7 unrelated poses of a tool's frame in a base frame.
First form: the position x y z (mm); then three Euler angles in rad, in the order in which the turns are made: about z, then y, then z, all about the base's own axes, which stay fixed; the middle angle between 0 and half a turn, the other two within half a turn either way.
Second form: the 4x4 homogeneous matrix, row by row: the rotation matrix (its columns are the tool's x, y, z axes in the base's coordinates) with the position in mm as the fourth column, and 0 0 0 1 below. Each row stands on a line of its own. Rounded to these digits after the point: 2 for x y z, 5 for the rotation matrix.
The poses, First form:
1: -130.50 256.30 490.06 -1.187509 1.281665 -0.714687
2: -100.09 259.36 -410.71 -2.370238 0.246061 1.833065
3: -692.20 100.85 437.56 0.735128 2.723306 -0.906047
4: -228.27 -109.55 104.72 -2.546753 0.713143 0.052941
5: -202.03 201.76 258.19 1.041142 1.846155 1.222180
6: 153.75 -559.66 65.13 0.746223 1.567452 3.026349
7: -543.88 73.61 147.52 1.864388 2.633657 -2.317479
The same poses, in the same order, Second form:
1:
-0.52729 0.44482 0.72395 -130.50
-0.77038 0.10916 -0.62818 256.30
-0.35845 -0.88894 0.28512 490.06
0 0 0 1

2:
0.85356 0.51715 -0.06315 -100.09
-0.49085 0.83888 0.23526 259.36
0.17464 -0.16981 0.96988 -410.71
0 0 0 1

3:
0.10977 0.96186 0.25057 -692.20
0.94719 -0.02481 -0.31970 100.85
-0.30129 0.27243 -0.91379 437.56
0 0 0 1

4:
-0.59587 0.46705 0.65330 -228.27
-0.59274 -0.80465 0.03462 -109.55
0.54185 -0.36661 0.75631 104.72
0 0 0 1

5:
-0.85800 -0.39469 0.32873 -202.03
0.16569 0.39311 0.90444 201.76
-0.48620 0.83047 -0.27189 258.19
0 0 0 1

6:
-0.08050 -0.08218 -0.99336 153.75
-0.67408 -0.72965 0.11499 -559.66
-0.73425 0.67887 0.00334 65.13
0 0 0 1

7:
0.53080 -0.78046 -0.33035 -543.88
-0.83573 -0.41729 -0.35697 73.61
0.14075 0.46556 -0.87375 147.52
0 0 0 1

